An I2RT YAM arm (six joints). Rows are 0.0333 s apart.
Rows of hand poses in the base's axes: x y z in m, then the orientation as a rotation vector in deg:
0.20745, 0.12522, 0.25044, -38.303, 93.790, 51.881
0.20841, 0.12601, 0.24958, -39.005, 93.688, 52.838
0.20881, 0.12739, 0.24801, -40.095, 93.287, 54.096
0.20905, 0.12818, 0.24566, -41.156, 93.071, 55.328
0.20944, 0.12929, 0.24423, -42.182, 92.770, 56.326
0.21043, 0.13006, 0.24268, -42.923, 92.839, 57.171
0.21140, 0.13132, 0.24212, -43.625, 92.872, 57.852
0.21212, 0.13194, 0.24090, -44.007, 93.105, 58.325
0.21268, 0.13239, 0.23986, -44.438, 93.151, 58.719
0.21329, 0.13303, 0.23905, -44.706, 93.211, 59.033
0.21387, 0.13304, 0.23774, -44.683, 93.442, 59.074
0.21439, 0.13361, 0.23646, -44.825, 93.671, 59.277
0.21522, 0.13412, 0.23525, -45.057, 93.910, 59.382
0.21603, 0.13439, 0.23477, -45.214, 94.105, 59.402
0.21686, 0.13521, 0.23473, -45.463, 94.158, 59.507
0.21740, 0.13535, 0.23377, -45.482, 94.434, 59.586
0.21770, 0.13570, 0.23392, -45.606, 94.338, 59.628
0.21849, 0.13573, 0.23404, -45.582, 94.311, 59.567
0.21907, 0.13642, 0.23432, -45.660, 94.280, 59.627
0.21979, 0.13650, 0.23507, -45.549, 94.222, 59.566
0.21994, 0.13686, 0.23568, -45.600, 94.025, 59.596
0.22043, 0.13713, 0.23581, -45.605, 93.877, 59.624
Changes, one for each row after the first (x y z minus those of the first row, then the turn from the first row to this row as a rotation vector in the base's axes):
0.00096, 0.00079, -0.00086, 0.159, 0.219, 1.018
0.00136, 0.00217, -0.00243, 0.401, 0.267, 2.478
0.00160, 0.00296, -0.00478, 0.552, 0.471, 3.896
0.00199, 0.00407, -0.00621, 0.643, 0.515, 5.161
0.00298, 0.00484, -0.00776, 0.632, 0.843, 6.131
0.00395, 0.00610, -0.00832, 0.577, 1.076, 6.983
0.00467, 0.00672, -0.00954, 0.496, 1.427, 7.492
0.00523, 0.00717, -0.01058, 0.437, 1.582, 7.999
0.00584, 0.00781, -0.01139, 0.419, 1.737, 8.351
0.00642, 0.00782, -0.01270, 0.343, 1.947, 8.347
0.00694, 0.00839, -0.01398, 0.258, 2.206, 8.544
0.00777, 0.00890, -0.01519, 0.075, 2.416, 8.744
0.00858, 0.00917, -0.01567, -0.088, 2.561, 8.848
0.00941, 0.00999, -0.01571, -0.193, 2.617, 9.069
0.00995, 0.01013, -0.01667, -0.294, 2.875, 9.112
0.01025, 0.01048, -0.01652, -0.294, 2.799, 9.222
0.01104, 0.01051, -0.01640, -0.298, 2.752, 9.173
0.01162, 0.01120, -0.01612, -0.296, 2.744, 9.260
0.01234, 0.01128, -0.01537, -0.240, 2.684, 9.156
0.01249, 0.01164, -0.01476, -0.161, 2.531, 9.217
0.01298, 0.01191, -0.01463, -0.081, 2.423, 9.244

